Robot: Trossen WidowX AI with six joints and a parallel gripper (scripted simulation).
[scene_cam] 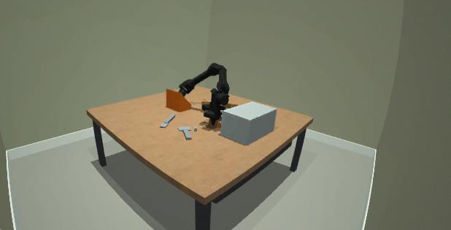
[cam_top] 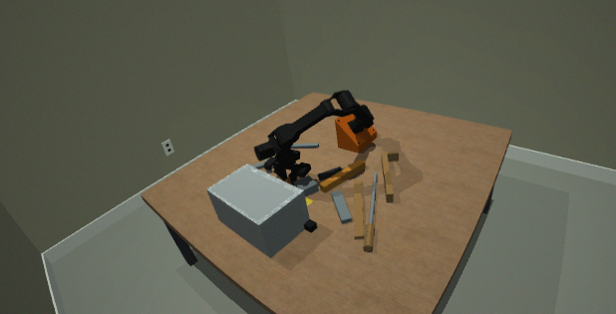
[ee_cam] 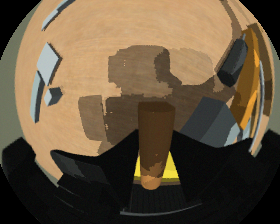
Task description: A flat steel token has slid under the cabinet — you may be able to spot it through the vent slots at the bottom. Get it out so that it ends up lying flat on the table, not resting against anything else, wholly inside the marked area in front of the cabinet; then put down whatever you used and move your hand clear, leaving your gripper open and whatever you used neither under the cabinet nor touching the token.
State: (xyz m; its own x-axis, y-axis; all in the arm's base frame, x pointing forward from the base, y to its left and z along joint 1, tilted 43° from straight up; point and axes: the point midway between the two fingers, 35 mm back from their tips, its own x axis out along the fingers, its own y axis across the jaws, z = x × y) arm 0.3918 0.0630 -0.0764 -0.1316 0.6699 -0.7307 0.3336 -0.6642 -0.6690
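My gripper tip is 20 mm past the grey block, 80 mm to the right of it and 10 mm below it. Also, from my gripper tip: wooden stick: 60 mm behind, 310 mm to the left; orange bar: 160 mm behind, 140 mm to the left, 10 mm above; grey t-piece: 10 mm behind, 220 mm to the right.
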